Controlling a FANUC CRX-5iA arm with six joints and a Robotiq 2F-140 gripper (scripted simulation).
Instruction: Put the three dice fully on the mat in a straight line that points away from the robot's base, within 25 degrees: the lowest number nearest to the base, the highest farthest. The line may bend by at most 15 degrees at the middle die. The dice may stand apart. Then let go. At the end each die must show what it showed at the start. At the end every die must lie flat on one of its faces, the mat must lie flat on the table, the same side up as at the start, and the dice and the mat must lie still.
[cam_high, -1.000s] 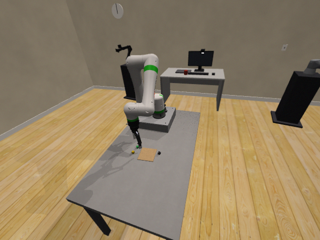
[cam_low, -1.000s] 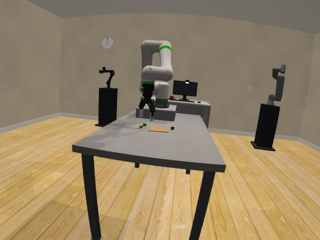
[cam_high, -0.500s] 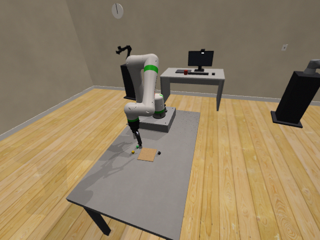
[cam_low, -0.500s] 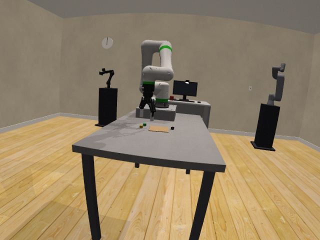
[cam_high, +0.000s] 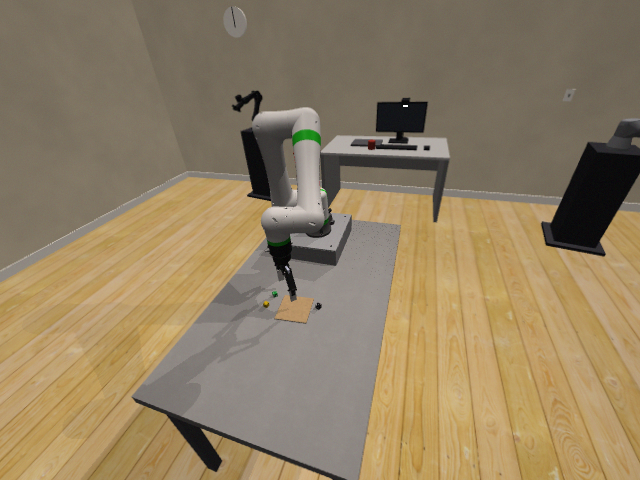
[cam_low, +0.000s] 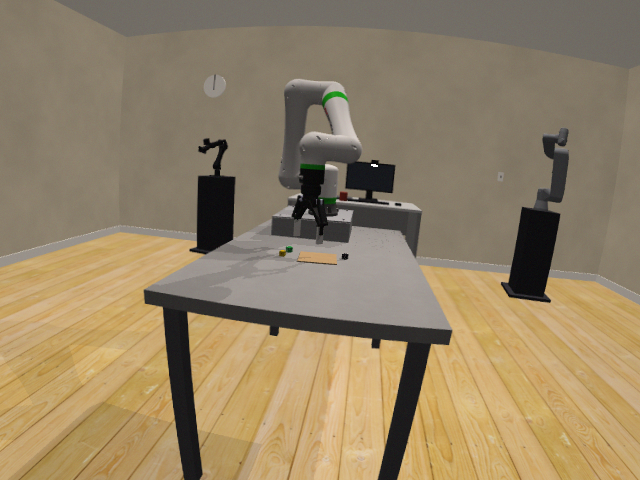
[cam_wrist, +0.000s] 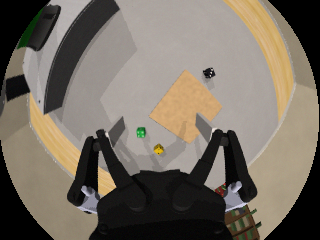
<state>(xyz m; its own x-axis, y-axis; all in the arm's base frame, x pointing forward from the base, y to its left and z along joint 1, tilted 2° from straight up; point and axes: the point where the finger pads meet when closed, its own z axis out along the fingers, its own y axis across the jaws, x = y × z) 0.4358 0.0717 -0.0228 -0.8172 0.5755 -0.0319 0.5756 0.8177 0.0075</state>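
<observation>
My gripper is now 10 mm past the black die, 150 mm to the right of it and 50 mm above it. Also, from my hand: tan mat: 40 mm ahead, 60 mm to the left, 60 mm below; then green die: 10 mm ahead, 70 mm to the right, 50 mm below; then yellow die: 80 mm ahead, 70 mm to the right, 50 mm below.
</observation>
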